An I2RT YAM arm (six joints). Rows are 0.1 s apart.
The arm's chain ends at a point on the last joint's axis. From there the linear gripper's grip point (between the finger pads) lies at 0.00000 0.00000 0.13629 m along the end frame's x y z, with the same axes.
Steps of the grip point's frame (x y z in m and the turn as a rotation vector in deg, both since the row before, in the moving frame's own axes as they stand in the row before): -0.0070 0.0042 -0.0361 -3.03 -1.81 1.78; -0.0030 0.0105 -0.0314 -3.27 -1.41 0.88; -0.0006 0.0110 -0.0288 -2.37 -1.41 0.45; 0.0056 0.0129 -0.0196 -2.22 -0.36 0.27; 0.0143 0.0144 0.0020 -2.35 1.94 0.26; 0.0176 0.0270 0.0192 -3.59 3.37 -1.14; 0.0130 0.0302 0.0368 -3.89 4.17 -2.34; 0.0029 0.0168 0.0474 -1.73 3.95 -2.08; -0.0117 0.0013 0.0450 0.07 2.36 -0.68; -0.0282 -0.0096 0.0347 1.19 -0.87 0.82
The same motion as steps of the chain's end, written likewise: -0.0026 -0.0029 -0.0358 -3.03 -1.81 1.78; 0.0004 0.0028 -0.0311 -3.27 -1.41 0.88; 0.0028 0.0054 -0.0286 -2.37 -1.41 0.45; 0.0065 0.0076 -0.0195 -2.22 -0.36 0.27; 0.0097 0.0088 0.0022 -2.35 1.94 0.26; 0.0095 0.0186 0.0197 -3.59 3.37 -1.14; 0.0029 0.0212 0.0375 -3.89 4.17 -2.34; -0.0066 0.0129 0.0478 -1.73 3.95 -2.08; -0.0173 0.0015 0.0451 0.07 2.36 -0.68; -0.0262 -0.0068 0.0347 1.19 -0.87 0.82
